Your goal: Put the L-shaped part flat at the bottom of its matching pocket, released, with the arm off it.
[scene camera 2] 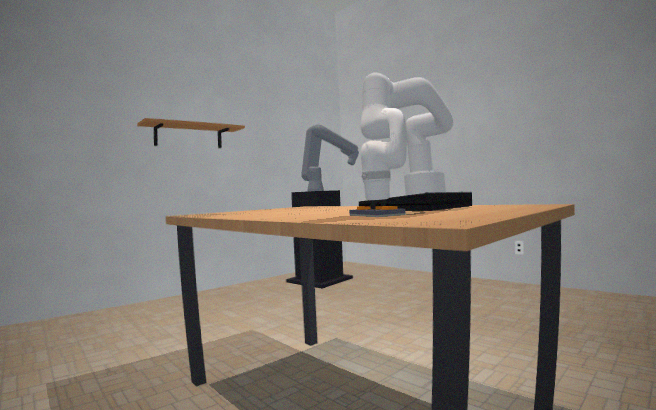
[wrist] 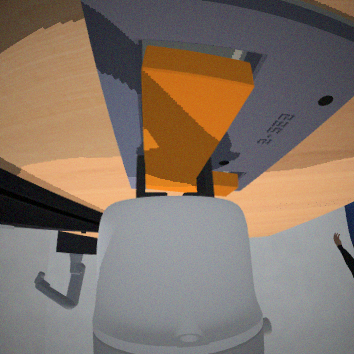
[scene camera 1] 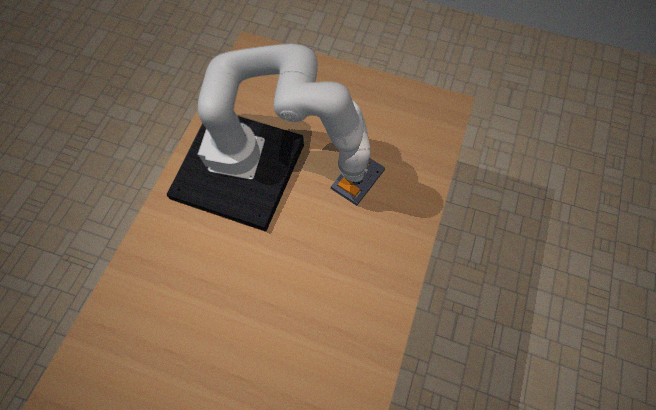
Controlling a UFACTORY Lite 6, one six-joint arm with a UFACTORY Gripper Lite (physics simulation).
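Frame: origin at the arm's base, x left, y back, z up, level; centimetres.
Where they show: hand at its tool point: (scene camera 2: 378, 204) (wrist: 172, 179); arm's base at its link origin: (scene camera 2: 423, 195) (scene camera 1: 238, 155).
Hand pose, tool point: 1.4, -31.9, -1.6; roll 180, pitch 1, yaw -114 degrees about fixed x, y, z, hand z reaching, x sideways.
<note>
Things, the pixels of their centre, and the offset from my tool point, as dx, dy, dz. "spot": a spot on its surface instead.
- orange L-shaped part at the middle of its body: (wrist: 205, 154) (scene camera 2: 376, 208) (scene camera 1: 357, 176) +0.7, -2.0, -0.8
- pocket at a spot on its surface: (wrist: 215, 52) spot: +5.4, -3.3, -2.2
- dark grey plate at the middle of its body: (wrist: 207, 136) (scene camera 2: 376, 212) (scene camera 1: 358, 178) +0.7, -2.1, -1.9
The orange L-shaped part (scene camera 1: 348, 187) (scene camera 2: 386, 207) (wrist: 200, 100) is between the fingers of my gripper (scene camera 2: 374, 204) (wrist: 173, 169), which is shut on it. It lies over the pocket (wrist: 215, 52) of the dark grey plate (scene camera 1: 370, 182) (scene camera 2: 377, 213) (wrist: 295, 65). In the wrist view, a strip of pocket shows past the part's far edge, and its far side face is in plain view. In scene view 2 the part shows above the plate's top. Its underside is hidden, so its depth in the pocket cannot be told. In scene view 1 the arm hides the fingers.
The plate lies on the wooden table (scene camera 1: 260, 300) (scene camera 2: 310, 227). The white arm stands on a black base board (scene camera 1: 220, 200) (scene camera 2: 450, 200) beside it. A grey arm (scene camera 2: 312, 150) (wrist: 75, 285) on a black pedestal and a wall shelf (scene camera 2: 190, 125) are in the background.
</note>
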